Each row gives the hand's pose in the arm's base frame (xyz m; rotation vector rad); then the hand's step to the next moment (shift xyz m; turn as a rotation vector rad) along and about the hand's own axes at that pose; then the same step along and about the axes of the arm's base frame.
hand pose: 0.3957 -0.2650 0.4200 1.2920 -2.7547 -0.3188
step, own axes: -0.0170 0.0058 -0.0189 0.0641 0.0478 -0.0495
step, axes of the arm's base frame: 0.0096 0.0138 0.0199 -0.0689 -0.0270 0.0580
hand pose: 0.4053 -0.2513 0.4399 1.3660 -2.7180 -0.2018
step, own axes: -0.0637 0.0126 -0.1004 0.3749 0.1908 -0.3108
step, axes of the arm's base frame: 0.0422 0.0510 0.0996 -0.3299 -0.2122 0.3460
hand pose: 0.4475 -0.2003 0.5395 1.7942 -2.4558 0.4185
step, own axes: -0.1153 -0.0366 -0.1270 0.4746 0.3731 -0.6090
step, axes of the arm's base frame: 0.0579 0.1292 0.1035 -0.5637 -0.1757 0.6218
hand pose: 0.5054 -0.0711 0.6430 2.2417 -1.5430 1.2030
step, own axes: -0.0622 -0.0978 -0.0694 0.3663 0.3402 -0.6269
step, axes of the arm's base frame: 0.0376 0.1259 0.0315 -0.5606 -0.0744 0.5685
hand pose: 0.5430 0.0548 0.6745 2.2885 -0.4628 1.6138
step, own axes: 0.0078 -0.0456 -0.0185 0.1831 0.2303 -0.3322
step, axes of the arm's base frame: 0.0063 0.0483 0.0106 -0.3219 -0.0836 0.2939
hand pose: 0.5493 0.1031 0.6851 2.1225 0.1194 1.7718
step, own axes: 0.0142 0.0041 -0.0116 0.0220 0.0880 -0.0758
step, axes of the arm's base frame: -0.0090 0.0031 0.0162 -0.0835 -0.0578 0.0604
